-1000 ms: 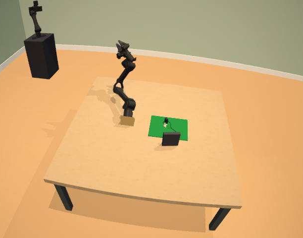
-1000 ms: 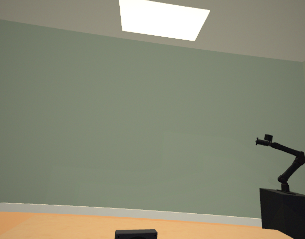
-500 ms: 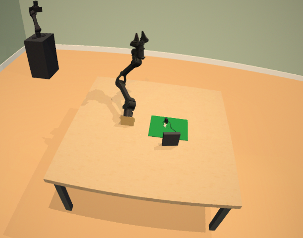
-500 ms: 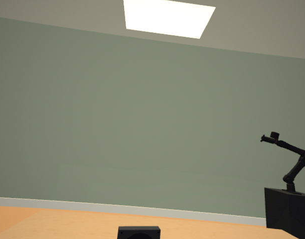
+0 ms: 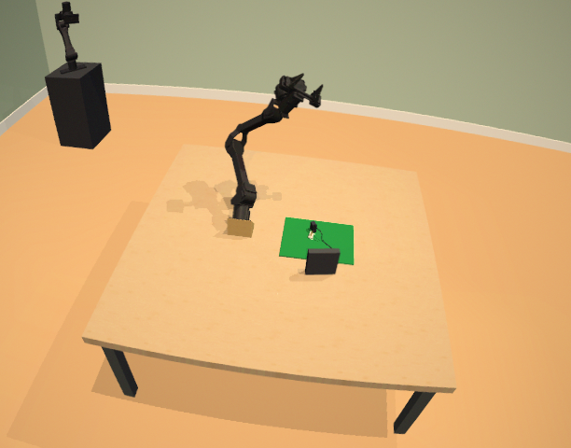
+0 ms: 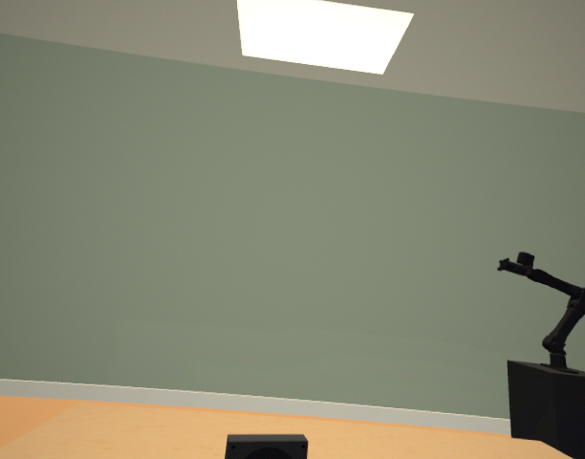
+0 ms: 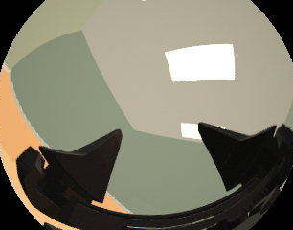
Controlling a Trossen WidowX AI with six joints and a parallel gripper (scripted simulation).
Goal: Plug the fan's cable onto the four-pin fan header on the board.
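Now: the fan cable plug 8 cm ahead of my gripper tip, 16 cm to the right of it and 60 cm below it. Also, from my gripper tip: green board 11 cm ahead, 21 cm to the right, 63 cm below; pale header 8 cm ahead, 20 cm to the right, 62 cm below; black square fan 13 cm ahead, 38 cm to the right, 56 cm below.
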